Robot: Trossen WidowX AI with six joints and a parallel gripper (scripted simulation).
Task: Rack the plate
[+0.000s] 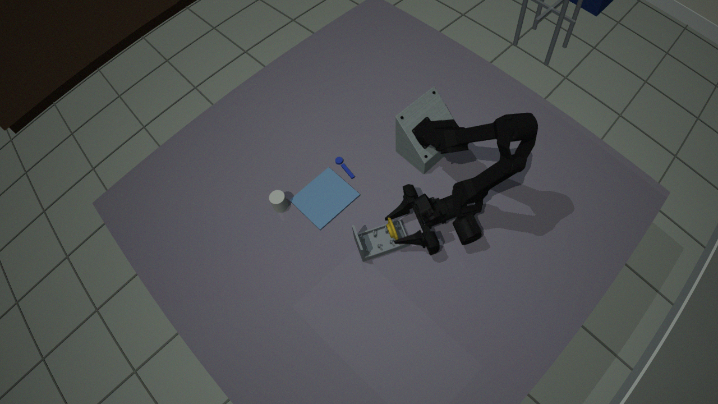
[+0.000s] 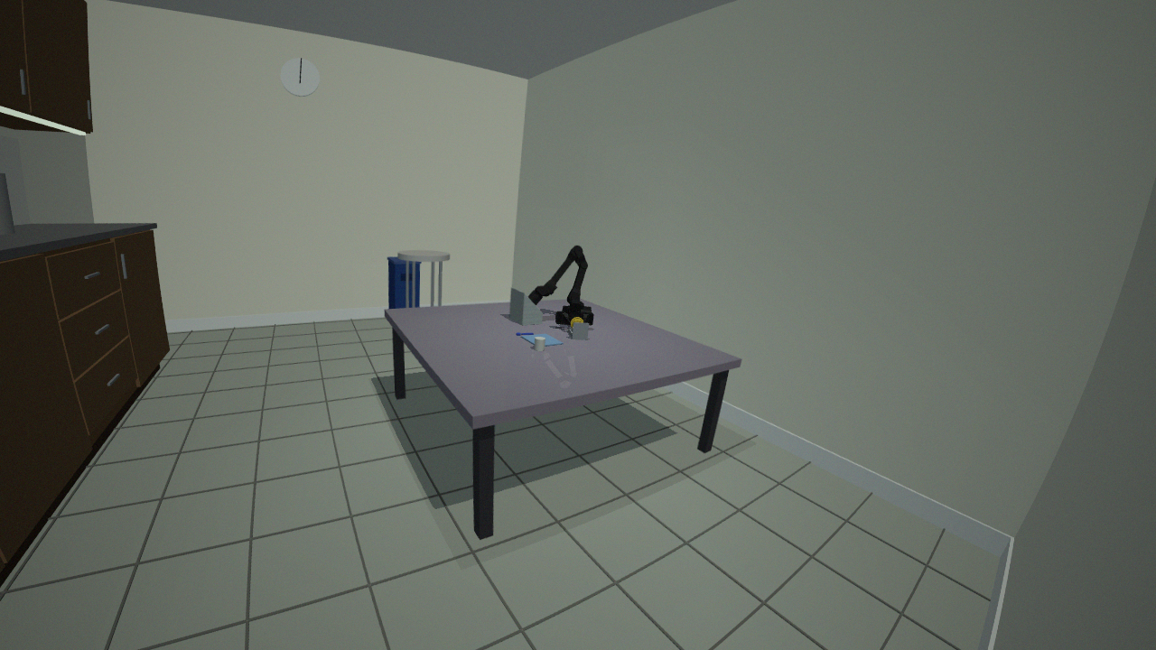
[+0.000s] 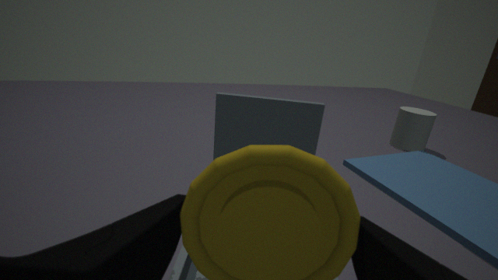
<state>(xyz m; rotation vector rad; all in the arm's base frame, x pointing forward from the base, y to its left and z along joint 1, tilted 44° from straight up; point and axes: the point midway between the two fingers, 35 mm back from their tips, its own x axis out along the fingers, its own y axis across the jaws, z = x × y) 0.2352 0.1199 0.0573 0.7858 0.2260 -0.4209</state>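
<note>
The yellow plate lies 1 cm behind my gripper tip. From my gripper tip the other things lie so: light blue mat (22 cm to the right, 5 cm below, 3 cm ahead); then blue spoon (25 cm to the right, 7 cm behind, 5 cm below); then grey dish rack (3 cm below, 2 cm ahead, 1 cm to the right).
</note>
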